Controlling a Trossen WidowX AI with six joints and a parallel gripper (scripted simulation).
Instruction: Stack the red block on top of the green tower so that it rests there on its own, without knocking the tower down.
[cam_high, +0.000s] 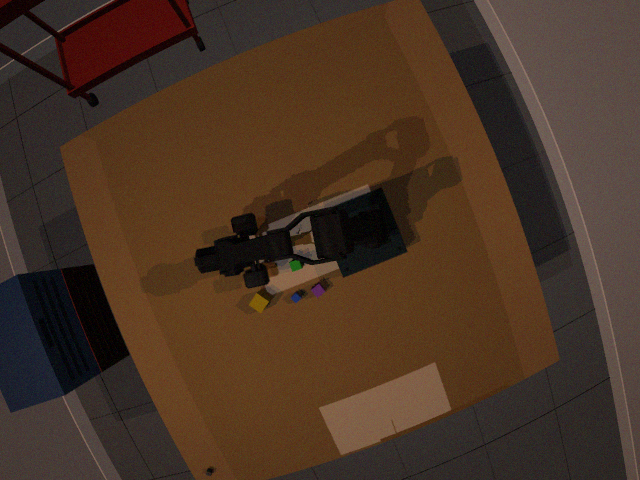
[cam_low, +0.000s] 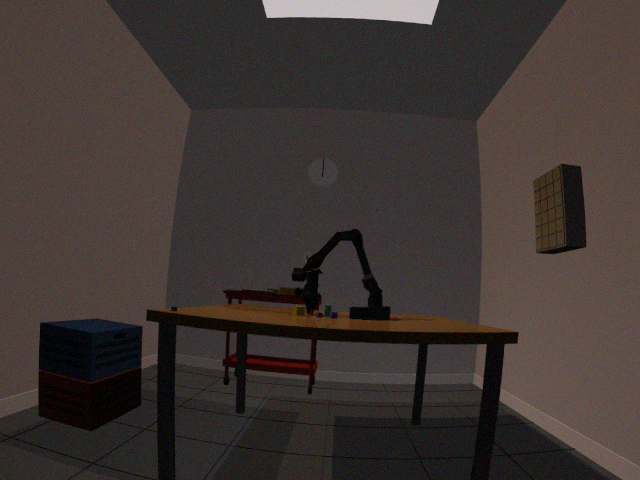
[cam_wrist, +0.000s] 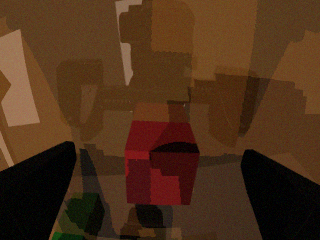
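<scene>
Now: the purple cube 15 cm behind my gripper tip, 15 cm to the left of it and 1 cm above it. The rest, counted from my gripper tip: white cube 12 cm behind, 3 cm to the right; yellow block 2 cm ahead, 15 cm to the left, 1 cm above; red block right at my gripper tip.
</scene>
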